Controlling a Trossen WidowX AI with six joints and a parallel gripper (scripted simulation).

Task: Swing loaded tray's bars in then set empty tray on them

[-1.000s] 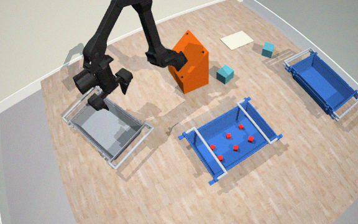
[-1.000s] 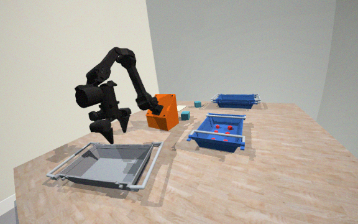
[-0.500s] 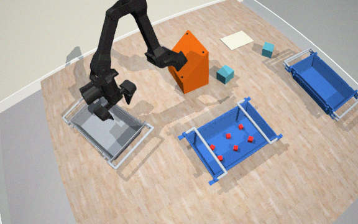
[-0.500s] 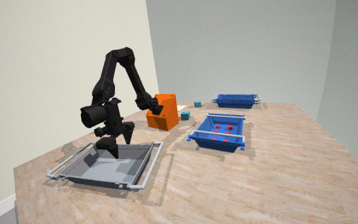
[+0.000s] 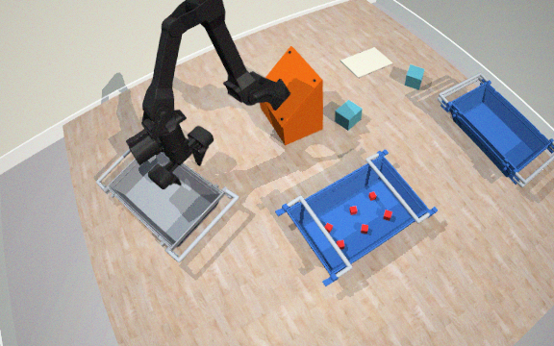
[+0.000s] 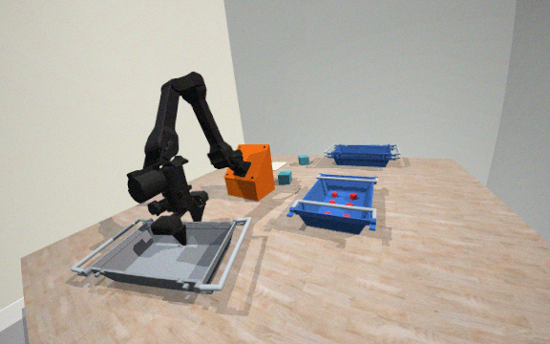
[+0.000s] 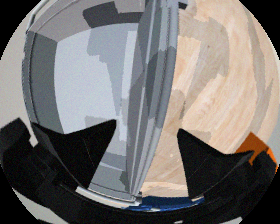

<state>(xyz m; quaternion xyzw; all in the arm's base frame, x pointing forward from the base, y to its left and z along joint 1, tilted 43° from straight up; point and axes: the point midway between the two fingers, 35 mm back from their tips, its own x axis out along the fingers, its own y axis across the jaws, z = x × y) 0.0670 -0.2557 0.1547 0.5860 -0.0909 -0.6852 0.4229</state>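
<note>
The grey tray is 80 mm to the right of my gripper tip, 40 mm ahead of it and 30 mm above it. Round my gripper tip: cream sheet 660 mm to the left, 180 mm behind, 10 mm below.
</note>
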